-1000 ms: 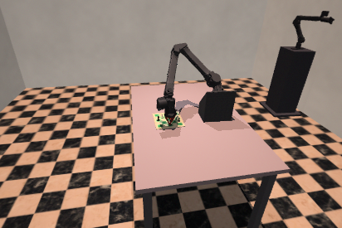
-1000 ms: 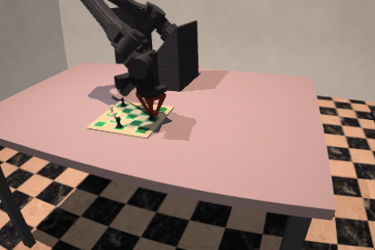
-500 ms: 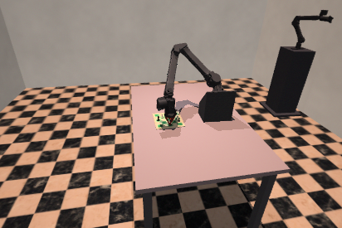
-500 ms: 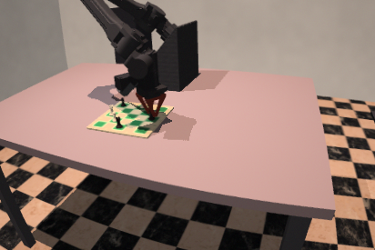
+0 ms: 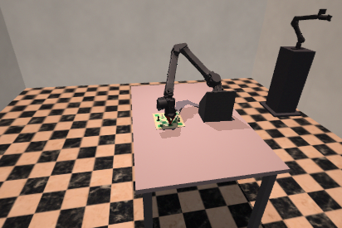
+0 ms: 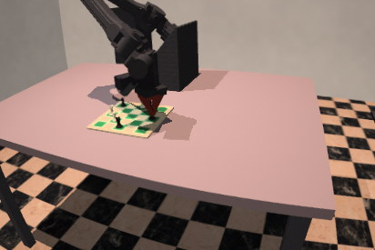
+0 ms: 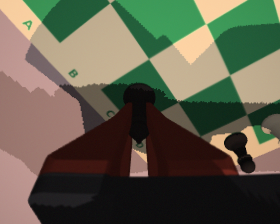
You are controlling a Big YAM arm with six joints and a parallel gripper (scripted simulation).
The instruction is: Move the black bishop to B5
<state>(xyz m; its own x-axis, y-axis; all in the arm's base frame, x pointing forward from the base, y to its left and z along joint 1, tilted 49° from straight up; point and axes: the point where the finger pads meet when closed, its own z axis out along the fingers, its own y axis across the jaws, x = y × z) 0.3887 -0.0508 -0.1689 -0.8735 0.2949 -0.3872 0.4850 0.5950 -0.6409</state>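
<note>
My gripper is now 20 mm short of the white chess piece, 150 mm to the left of it and 10 mm above it. Round my hand: chessboard (10 mm ahead, 80 mm to the right, 30 mm below).
</note>
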